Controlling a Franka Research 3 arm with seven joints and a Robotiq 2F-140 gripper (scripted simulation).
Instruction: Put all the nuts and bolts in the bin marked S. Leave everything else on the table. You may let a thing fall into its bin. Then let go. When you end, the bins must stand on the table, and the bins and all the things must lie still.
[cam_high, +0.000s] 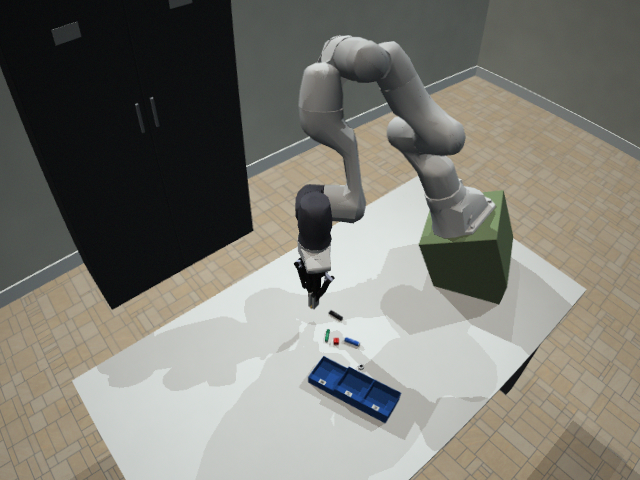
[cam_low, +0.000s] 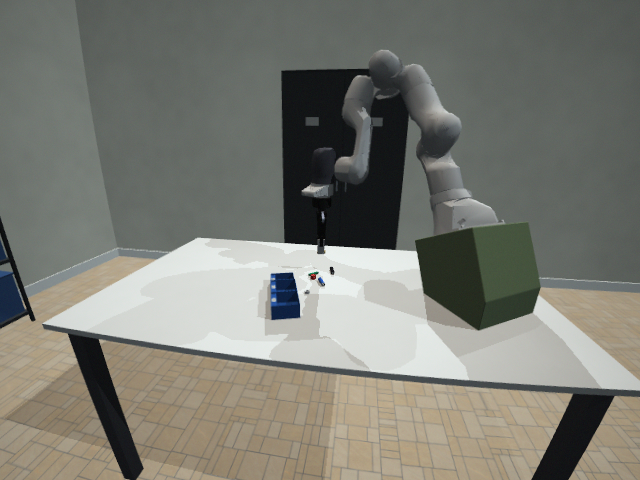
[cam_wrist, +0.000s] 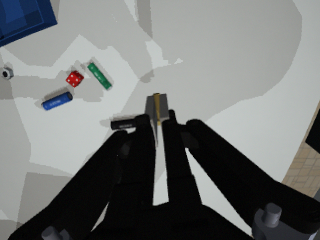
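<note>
Now: hand 70 mm short of the blue bin, 280 mm to the right of it and 70 mm above it. Also, from my hand: green piece: 10 mm ahead, 80 mm to the left, 90 mm below; then black piece: 60 mm behind, 40 mm to the left, 90 mm below; then bolt: 10 mm behind, 30 mm below.
</note>
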